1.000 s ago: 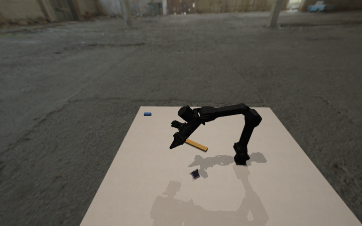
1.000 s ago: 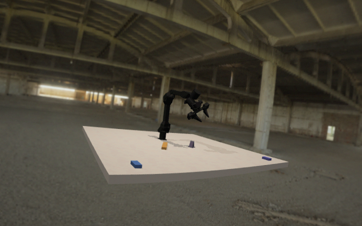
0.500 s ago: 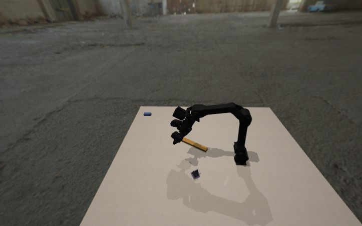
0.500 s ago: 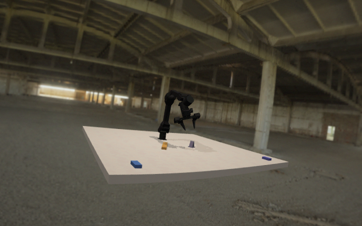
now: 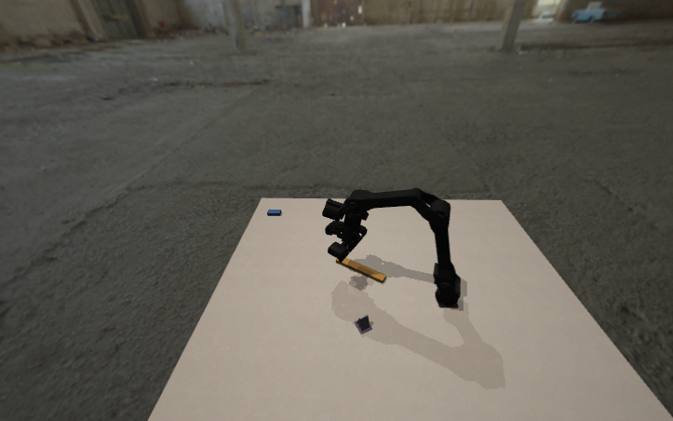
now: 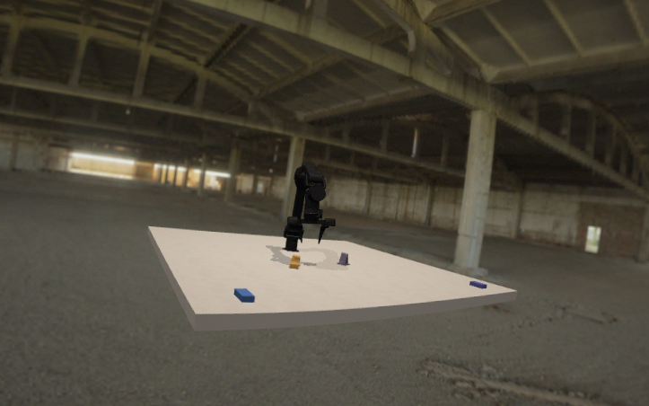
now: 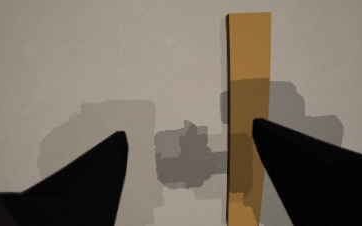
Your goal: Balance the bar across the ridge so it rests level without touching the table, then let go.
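My gripper tip is 6 cm past the bar, 2 cm to the left of it and 9 cm above it. The rest, counted from my gripper tip: blue block 38 cm ahead, 39 cm to the right, 9 cm below.
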